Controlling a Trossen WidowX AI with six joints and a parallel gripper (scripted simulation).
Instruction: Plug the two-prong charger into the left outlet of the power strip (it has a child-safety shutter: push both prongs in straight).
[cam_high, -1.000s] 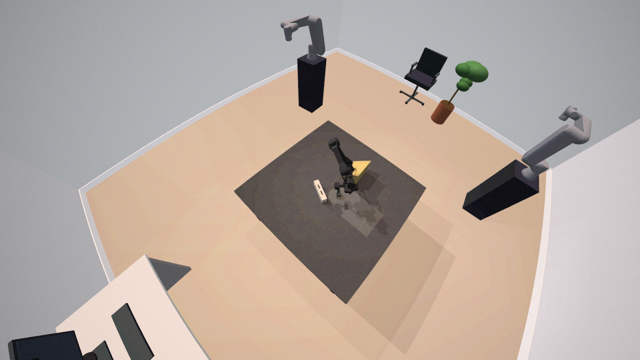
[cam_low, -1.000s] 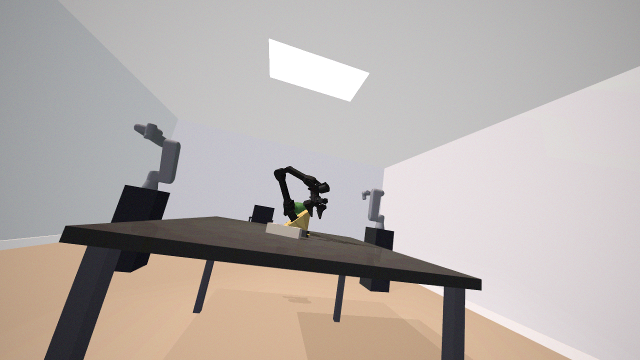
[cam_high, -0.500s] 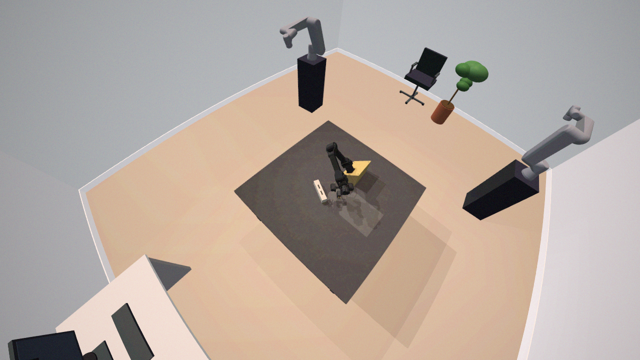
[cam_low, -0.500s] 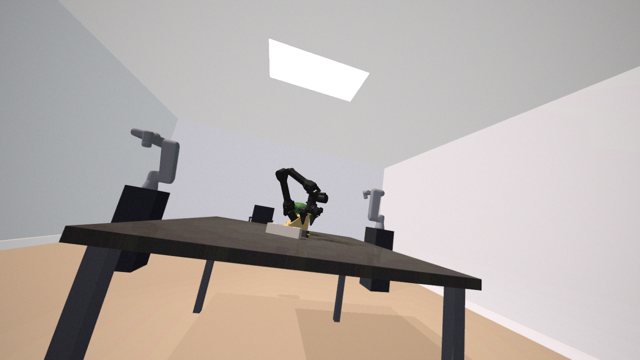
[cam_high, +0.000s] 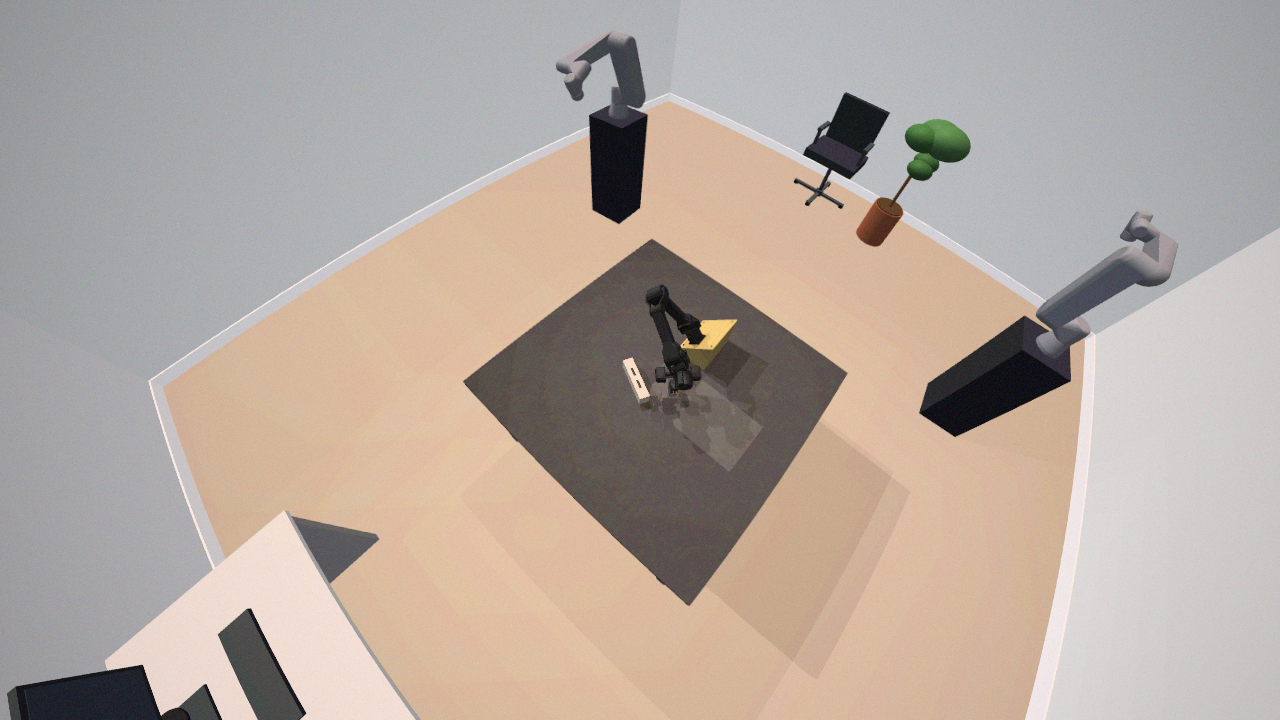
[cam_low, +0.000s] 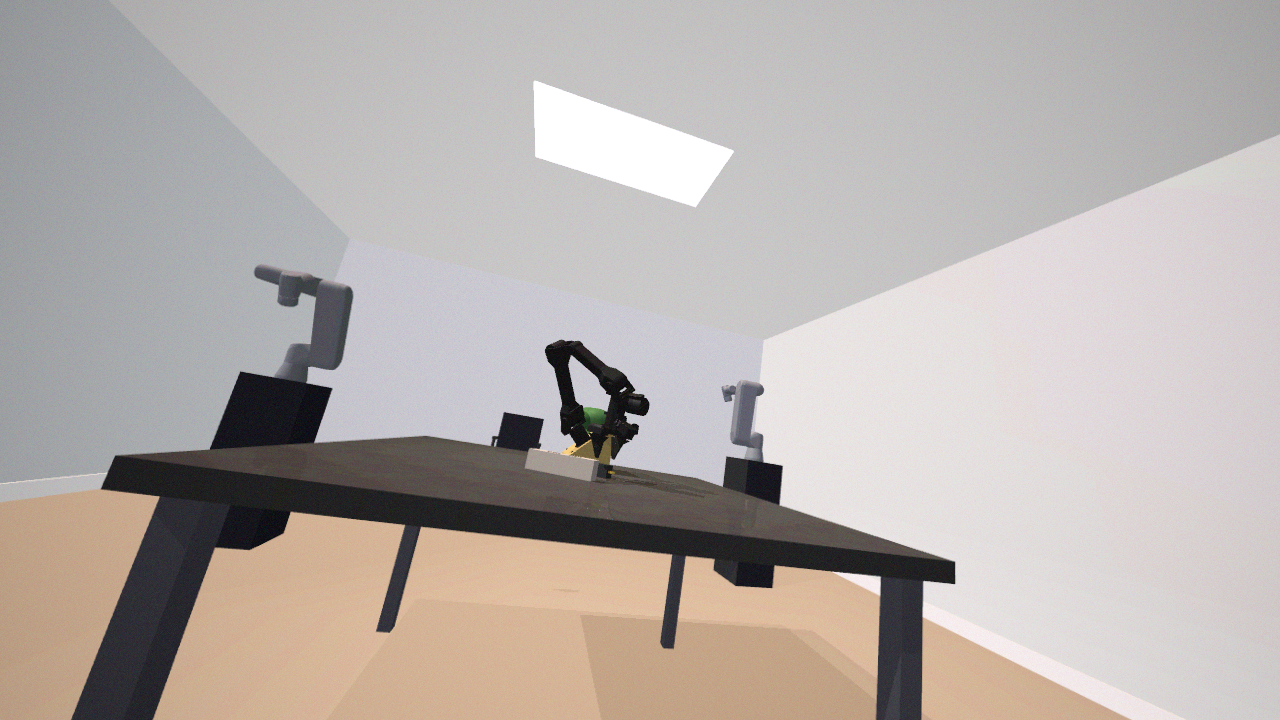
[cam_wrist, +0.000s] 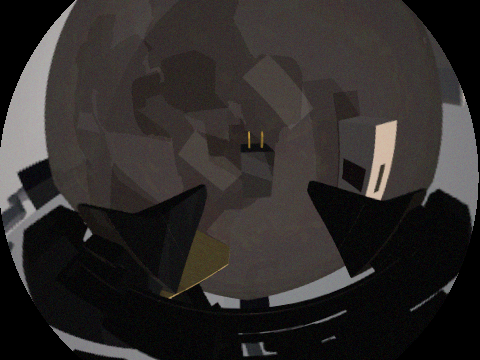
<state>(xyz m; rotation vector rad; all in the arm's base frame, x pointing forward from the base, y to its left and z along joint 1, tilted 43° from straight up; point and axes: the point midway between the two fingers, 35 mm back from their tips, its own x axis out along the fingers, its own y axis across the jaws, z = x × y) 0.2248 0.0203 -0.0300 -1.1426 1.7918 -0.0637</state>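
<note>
Right now my gripper tip is 10 mm short of the dark charger, 10 mm to the right of it and 40 mm above it.
</note>
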